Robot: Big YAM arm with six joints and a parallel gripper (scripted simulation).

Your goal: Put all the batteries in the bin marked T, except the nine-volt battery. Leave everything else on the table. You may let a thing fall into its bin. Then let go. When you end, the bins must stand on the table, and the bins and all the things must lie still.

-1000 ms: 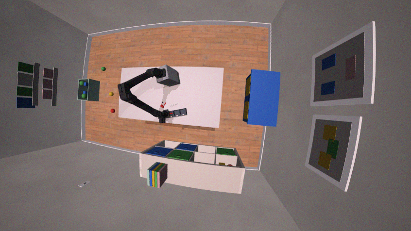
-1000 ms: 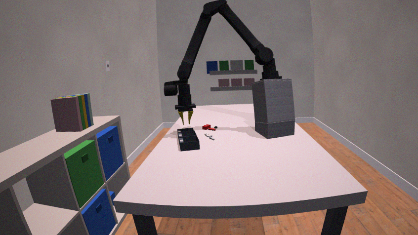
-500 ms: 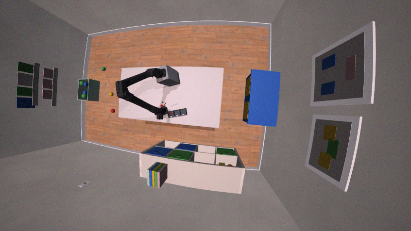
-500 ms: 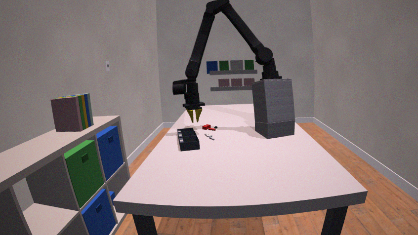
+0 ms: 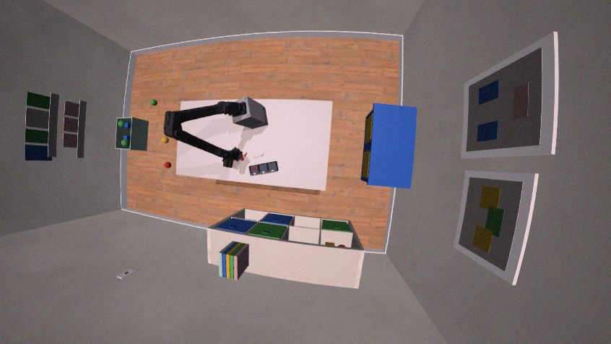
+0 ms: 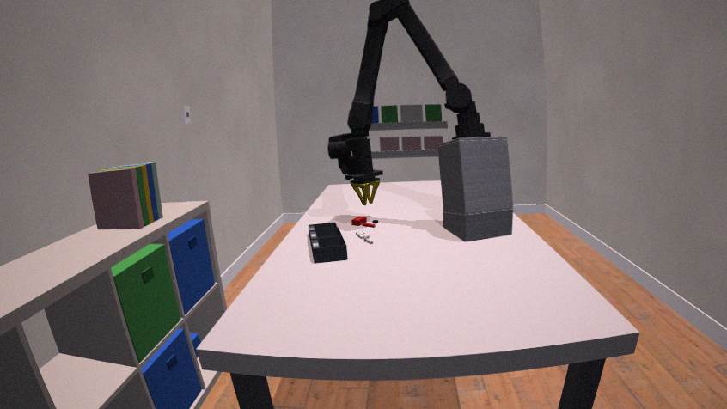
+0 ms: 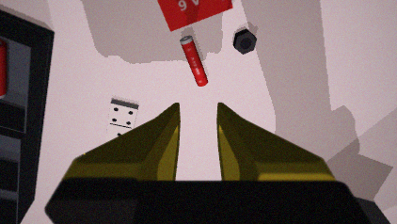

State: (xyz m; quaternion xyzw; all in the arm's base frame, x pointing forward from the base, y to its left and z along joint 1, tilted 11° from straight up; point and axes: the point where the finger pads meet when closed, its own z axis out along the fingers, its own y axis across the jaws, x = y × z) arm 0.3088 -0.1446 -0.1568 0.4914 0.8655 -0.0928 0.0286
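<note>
Right now the black nut is 80 mm below my hand, 40 mm to the right of it and 30 mm behind it. From my hand the other things lie so: red nine-volt battery (70 mm below, 50 mm to the right, 20 mm ahead); grey bolt (150 mm to the left, 80 mm below, 20 mm ahead); white domino (90 mm to the left, 80 mm below, 30 mm ahead).
</note>
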